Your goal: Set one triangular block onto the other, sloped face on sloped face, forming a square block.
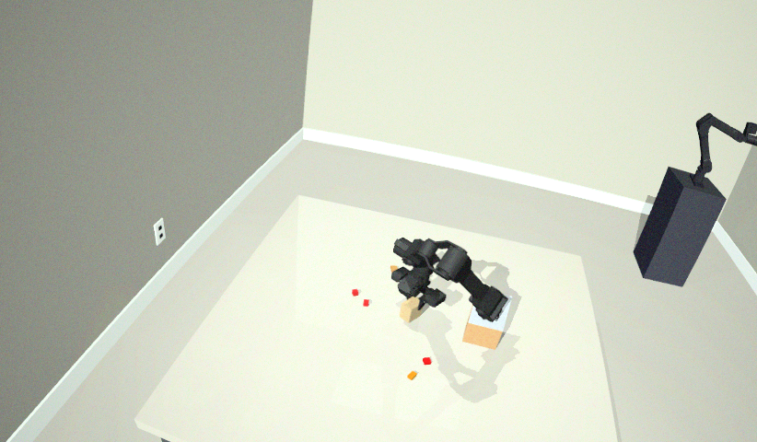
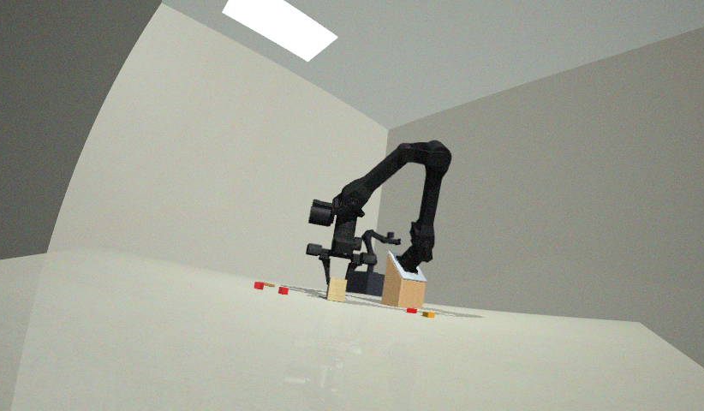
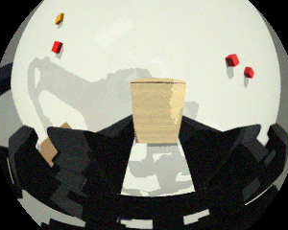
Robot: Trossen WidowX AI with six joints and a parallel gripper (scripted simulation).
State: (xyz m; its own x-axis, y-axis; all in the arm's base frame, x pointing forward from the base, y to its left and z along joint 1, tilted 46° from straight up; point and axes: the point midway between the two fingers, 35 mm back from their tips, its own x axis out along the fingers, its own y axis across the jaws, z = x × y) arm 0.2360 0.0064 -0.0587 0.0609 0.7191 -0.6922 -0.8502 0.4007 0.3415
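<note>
Now: the triangular wooden block 10 mm above my gripper tip. Round my gripper tip: orange cube: 270 mm to the left, 50 mm behind, 30 mm below; then red cube: 200 mm to the left, 80 mm behind, 30 mm below.
</note>
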